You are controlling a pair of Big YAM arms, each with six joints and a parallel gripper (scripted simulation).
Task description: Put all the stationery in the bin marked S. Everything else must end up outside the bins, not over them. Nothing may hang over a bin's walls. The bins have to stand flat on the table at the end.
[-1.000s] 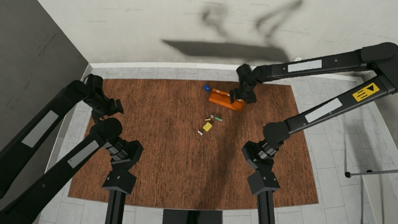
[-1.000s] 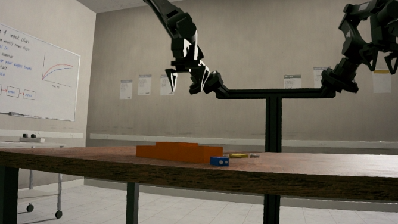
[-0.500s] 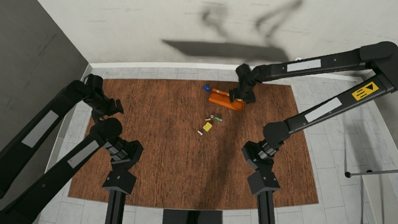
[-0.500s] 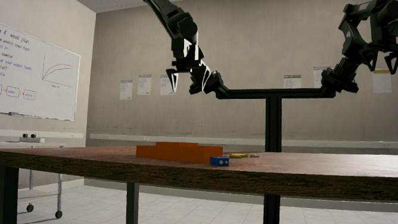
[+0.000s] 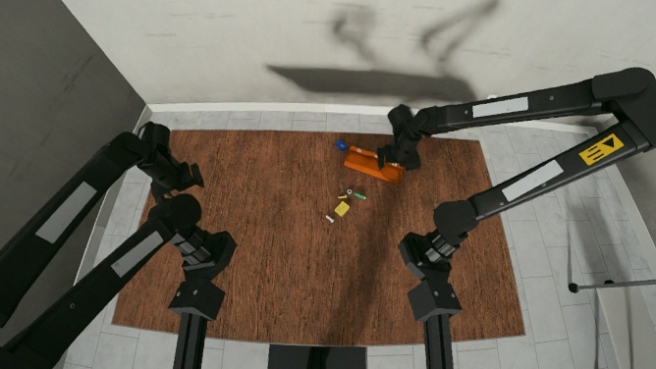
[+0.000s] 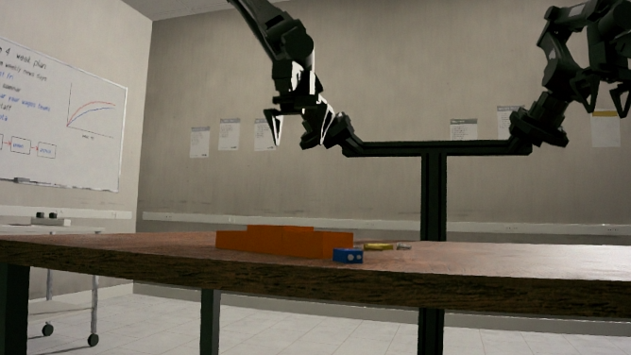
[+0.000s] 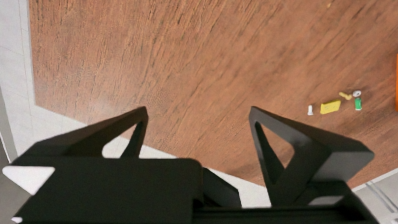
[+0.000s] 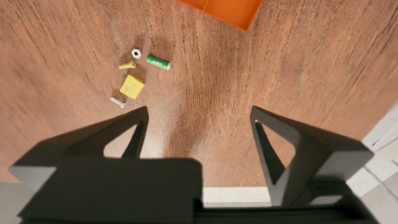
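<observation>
My right gripper is now 7 cm past the yellow sticky-note pad, 16 cm to the right of it and 22 cm above it. Also, from my right hand: grey nut (13 cm to the left, 22 cm below); then green cylinder (2 cm behind, 9 cm to the left, 21 cm below); then orange three-compartment bin (13 cm ahead, 2 cm to the left, 20 cm below).
</observation>
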